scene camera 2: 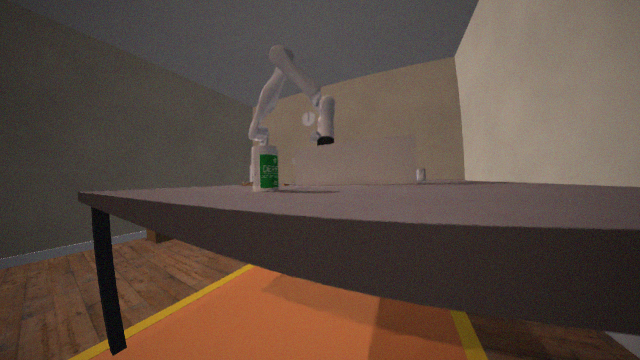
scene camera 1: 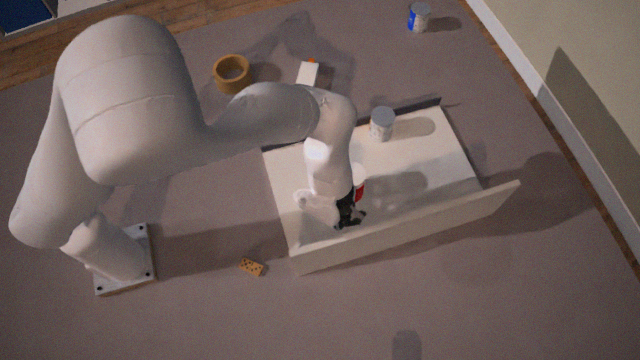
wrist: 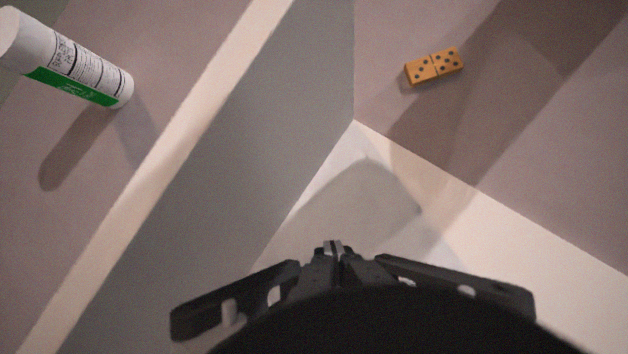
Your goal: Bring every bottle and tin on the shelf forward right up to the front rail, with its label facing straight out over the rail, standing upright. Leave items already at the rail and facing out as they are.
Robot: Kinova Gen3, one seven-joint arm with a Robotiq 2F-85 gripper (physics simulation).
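Frame: origin at the arm's base, x ahead, y left, z up, level; metres.
Seen in the pictures: gripper, fingertip midpoint: (scene camera 1: 338,226) (wrist: 332,253); arm's base, link origin: (scene camera 1: 125,260).
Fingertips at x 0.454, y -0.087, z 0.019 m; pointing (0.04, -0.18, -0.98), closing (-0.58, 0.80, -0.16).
Note:
Pixels of each thing's middle, then the offset from my fingertips to it. "pt": a spot on its surface instead.
- white tin with a grey lid, body centre: (scene camera 1: 381,124) dx +0.180, dy +0.194, dz +0.005 m
- white item, surface spot: (scene camera 1: 359,192) pt dx +0.063, dy +0.047, dz +0.022 m
- white bottle with a green label, body centre: (wrist: 70,67) (scene camera 2: 265,169) dx -0.004, dy -0.367, dz +0.007 m
- domino, body centre: (wrist: 432,67) (scene camera 1: 251,266) dx -0.198, dy -0.009, dz -0.038 m
- tan ring, body centre: (scene camera 1: 232,74) dx -0.107, dy +0.489, dz -0.017 m
- white item with an orange part, body centre: (scene camera 1: 308,74) dx +0.079, dy +0.422, dz -0.028 m
- blue-white tin, body centre: (scene camera 1: 419,17) dx +0.435, dy +0.494, dz -0.007 m
A white tin with a grey lid (scene camera 1: 382,124) stands upright at the dark front rail (scene camera 1: 421,105) of the white shelf (scene camera 1: 442,145). A red and white item (scene camera 1: 359,192) stands farther back on the shelf, partly hidden by my wrist; its label direction cannot be told. My gripper (scene camera 1: 350,222) (wrist: 332,253) is shut and empty, low over the shelf close to the tall back panel (scene camera 1: 410,225) (wrist: 280,110), beside the red and white item. In the scene camera 2 view the panel (scene camera 2: 360,162) hides the fingers.
Behind the panel, a white bottle with a green label (scene camera 2: 268,170) (wrist: 75,75) stands on the table. A domino (scene camera 1: 251,266) (wrist: 434,66) lies near the shelf corner. Beyond the rail are a tan ring (scene camera 1: 232,87), a white item with an orange part (scene camera 1: 307,73) and a blue-white tin (scene camera 1: 419,18).

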